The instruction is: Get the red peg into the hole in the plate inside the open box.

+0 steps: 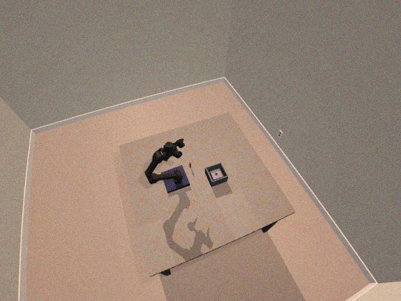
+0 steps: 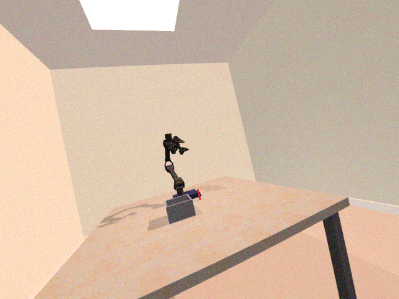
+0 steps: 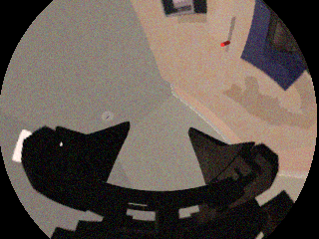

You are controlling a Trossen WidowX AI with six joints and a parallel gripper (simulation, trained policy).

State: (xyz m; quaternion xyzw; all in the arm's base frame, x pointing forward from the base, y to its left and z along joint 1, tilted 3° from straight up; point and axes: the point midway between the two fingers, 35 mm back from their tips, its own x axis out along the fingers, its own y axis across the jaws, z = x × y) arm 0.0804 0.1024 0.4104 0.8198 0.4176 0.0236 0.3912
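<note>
Now: gripper tip 7 cm short of the red peg and 40 cm above it. From my gripper tip the other things lie so: plate: 27 cm ahead, 18 cm to the right, 39 cm below; grey box: 27 cm ahead, 18 cm to the right, 41 cm below.
</note>
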